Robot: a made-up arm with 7 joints.
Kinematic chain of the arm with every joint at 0, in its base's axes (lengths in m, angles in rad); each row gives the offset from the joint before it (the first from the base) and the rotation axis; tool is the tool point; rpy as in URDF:
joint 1: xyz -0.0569 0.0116 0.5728 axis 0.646 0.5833 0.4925
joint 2: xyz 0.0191 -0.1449 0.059 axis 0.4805 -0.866 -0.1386
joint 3: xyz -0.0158 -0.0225 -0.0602 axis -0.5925 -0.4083 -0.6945
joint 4: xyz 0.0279 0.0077 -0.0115 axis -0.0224 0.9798 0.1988
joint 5: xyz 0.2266 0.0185 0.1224 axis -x
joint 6: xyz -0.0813 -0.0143 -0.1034 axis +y
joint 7: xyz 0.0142 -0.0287 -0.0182 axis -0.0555 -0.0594 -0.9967
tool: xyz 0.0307 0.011 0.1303 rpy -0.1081 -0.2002 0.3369
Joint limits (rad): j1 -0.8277..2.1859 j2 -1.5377..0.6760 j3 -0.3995..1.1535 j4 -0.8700..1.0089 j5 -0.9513..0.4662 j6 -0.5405..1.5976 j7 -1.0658..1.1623
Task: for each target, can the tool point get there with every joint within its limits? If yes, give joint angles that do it. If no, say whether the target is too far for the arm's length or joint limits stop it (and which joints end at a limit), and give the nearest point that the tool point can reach.
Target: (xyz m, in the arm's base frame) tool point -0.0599 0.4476 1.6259
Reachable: no: too far | nearest point -0.0684 0.0266 0.9160 | short by 0.825 m
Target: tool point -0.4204 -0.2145 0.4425
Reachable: no: joint limits stop it (at a limit: joint 1, joint 2, joint 3, joint 4) | nearest point -0.3664 -0.1979 0.4856 | short by 0.071 m
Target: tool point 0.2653 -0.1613 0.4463
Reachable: yes | joints 0.4972 -0.0300 0.6433 0.1948 -0.3119 1.1898 0.0602
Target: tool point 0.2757 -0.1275 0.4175
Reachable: yes | joints 1.0259 0.4473 0.6043 0.1321 0.1421 0.6913 -0.4257
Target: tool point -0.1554 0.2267 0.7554
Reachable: no: joint limits stop it (at a limit: joint 1, joint 4, joint 5) | nearest point -0.1326 0.1930 0.6904 | short by 0.077 m
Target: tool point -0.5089 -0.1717 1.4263
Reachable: no: too far | nearest point -0.2366 -0.1458 0.9170 | short by 0.578 m
